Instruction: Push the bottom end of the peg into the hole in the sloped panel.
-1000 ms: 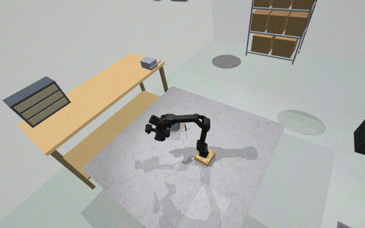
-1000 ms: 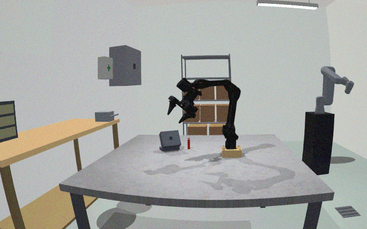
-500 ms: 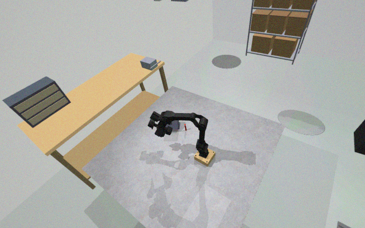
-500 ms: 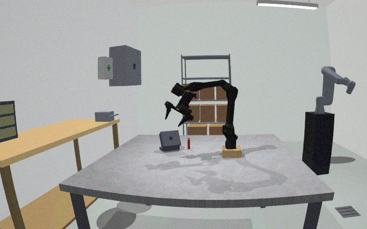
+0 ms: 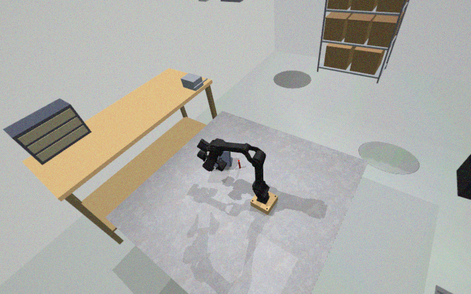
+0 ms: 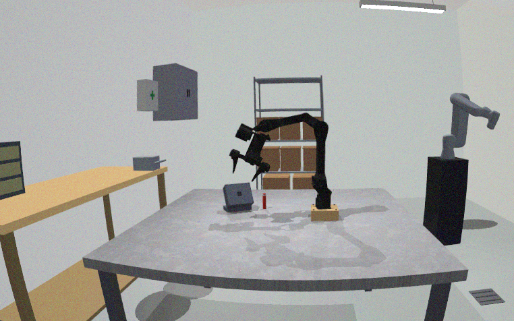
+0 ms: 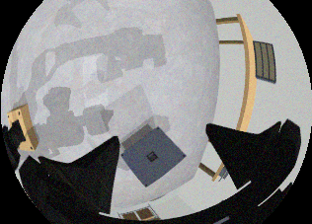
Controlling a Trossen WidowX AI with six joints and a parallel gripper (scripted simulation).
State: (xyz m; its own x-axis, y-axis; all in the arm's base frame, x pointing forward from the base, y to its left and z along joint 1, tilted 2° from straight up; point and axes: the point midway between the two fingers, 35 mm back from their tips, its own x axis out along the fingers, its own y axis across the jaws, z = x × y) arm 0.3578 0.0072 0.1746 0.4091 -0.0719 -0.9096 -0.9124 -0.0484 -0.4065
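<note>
The red peg lies 9 cm behind my gripper tip, 19 cm to the right of it and 14 cm below it. The rest, counted from my gripper tip: sloped panel 4 cm ahead, 16 cm to the right, 12 cm below.
</note>
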